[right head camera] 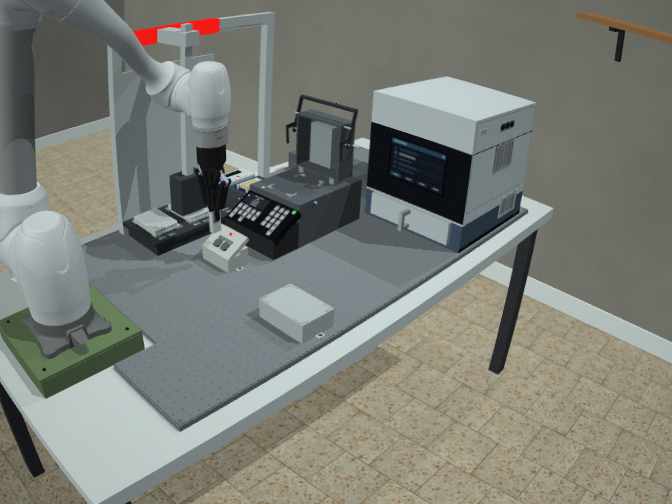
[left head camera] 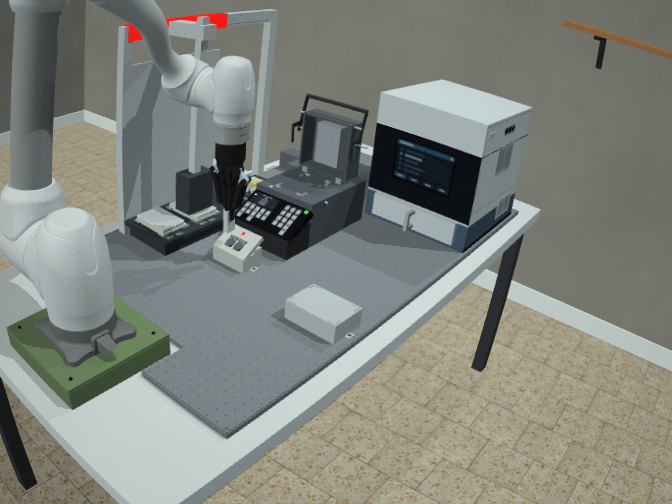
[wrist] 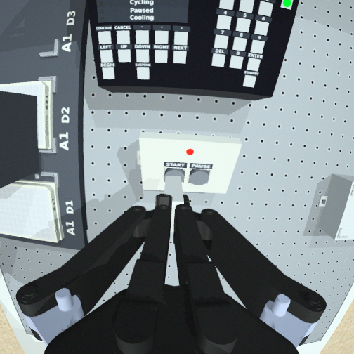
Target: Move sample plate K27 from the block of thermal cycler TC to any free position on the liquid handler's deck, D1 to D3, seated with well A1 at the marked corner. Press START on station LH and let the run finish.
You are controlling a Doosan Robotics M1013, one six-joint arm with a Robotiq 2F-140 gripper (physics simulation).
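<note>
My gripper (left head camera: 227, 219) (right head camera: 215, 220) (wrist: 172, 187) is shut, with no plate held. Its pale fingertips point down at the START button (wrist: 169, 172) of the cream station box (left head camera: 232, 258) (right head camera: 222, 259) (wrist: 151, 150) and overlap its lower part in the wrist view; contact cannot be told. The box's lamp (left head camera: 243, 233) (right head camera: 230, 234) (wrist: 190, 151) is red. White plates lie on the dark deck (wrist: 75, 160): one at D1 (left head camera: 157, 219) (right head camera: 154, 221) (wrist: 27, 215), one at D2 (wrist: 44, 115), partly hidden. K27's label is unreadable. Thermal cycler (left head camera: 336, 198) (right head camera: 331, 203) has its lid raised; no plate shows on it.
A dark head (left head camera: 193, 192) (right head camera: 187, 192) stands over D2, below a frame with a red bar (left head camera: 214, 21) (right head camera: 205, 27). The keypad (left head camera: 271, 217) (right head camera: 261, 218) (wrist: 190, 80) is behind the station box. A grey box (left head camera: 322, 309) (right head camera: 295, 309) and a screened cabinet (left head camera: 455, 113) (right head camera: 455, 108) stand rightward.
</note>
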